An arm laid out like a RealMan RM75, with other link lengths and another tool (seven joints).
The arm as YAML. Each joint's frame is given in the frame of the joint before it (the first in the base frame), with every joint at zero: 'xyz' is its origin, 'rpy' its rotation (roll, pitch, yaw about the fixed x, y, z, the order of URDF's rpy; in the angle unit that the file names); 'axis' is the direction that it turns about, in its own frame. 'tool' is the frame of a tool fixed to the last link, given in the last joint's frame.
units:
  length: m
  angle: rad
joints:
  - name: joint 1
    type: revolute
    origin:
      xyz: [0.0, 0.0, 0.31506]
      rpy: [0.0, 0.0, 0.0]
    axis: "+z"
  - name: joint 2
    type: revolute
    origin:
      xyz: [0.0, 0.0, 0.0]
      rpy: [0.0, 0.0, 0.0]
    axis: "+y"
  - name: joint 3
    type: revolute
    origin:
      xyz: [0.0, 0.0, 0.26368]
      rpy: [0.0, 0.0, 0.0]
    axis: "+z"
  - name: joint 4
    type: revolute
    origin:
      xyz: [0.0, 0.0, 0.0]
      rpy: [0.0, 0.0, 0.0]
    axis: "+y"
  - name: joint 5
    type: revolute
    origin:
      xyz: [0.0, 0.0, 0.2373]
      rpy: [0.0, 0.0, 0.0]
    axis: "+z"
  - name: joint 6
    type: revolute
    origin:
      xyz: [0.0, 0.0, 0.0]
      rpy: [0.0, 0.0, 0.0]
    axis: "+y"
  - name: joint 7
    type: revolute
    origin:
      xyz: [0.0, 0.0, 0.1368]
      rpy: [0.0, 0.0, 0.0]
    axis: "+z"
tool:
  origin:
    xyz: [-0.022, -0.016, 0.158]
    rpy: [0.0, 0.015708, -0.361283]
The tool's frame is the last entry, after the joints.
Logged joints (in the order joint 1, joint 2, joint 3, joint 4, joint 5, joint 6, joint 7), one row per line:
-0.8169, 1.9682, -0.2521, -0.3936, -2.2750, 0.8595, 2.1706
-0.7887, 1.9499, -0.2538, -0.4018, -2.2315, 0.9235, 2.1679
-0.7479, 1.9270, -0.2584, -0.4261, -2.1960, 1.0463, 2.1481
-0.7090, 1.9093, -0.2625, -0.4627, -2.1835, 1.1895, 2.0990
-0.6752, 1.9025, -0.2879, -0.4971, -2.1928, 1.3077, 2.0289
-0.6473, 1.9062, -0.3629, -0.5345, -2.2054, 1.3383, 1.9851
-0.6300, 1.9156, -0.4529, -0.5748, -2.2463, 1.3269, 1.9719
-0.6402, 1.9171, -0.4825, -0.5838, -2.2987, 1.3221, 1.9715
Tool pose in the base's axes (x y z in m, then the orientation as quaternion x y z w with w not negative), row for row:
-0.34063, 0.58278, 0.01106, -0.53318, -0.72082, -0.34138, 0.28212
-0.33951, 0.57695, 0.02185, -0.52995, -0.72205, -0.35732, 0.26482
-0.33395, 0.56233, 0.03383, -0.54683, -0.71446, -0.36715, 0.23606
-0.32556, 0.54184, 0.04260, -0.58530, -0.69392, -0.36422, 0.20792
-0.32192, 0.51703, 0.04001, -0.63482, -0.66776, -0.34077, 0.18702
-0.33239, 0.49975, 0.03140, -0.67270, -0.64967, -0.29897, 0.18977
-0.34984, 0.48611, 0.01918, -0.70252, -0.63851, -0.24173, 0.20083
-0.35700, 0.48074, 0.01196, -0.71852, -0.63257, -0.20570, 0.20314
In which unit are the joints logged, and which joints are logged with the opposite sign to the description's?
The joints are logged in radians. Opposite sign: joint 2, joint 3, joint 4, joint 5, joint 7.
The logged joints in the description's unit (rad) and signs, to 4 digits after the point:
-0.8169, -1.9682, 0.2521, 0.3936, 2.2750, 0.8595, -2.1706
-0.7887, -1.9499, 0.2538, 0.4018, 2.2315, 0.9235, -2.1679
-0.7479, -1.9270, 0.2584, 0.4261, 2.1960, 1.0463, -2.1481
-0.7090, -1.9093, 0.2625, 0.4627, 2.1835, 1.1895, -2.0990
-0.6752, -1.9025, 0.2879, 0.4971, 2.1928, 1.3077, -2.0289
-0.6473, -1.9062, 0.3629, 0.5345, 2.2054, 1.3383, -1.9851
-0.6300, -1.9156, 0.4529, 0.5748, 2.2463, 1.3269, -1.9719
-0.6402, -1.9171, 0.4825, 0.5838, 2.2987, 1.3221, -1.9715

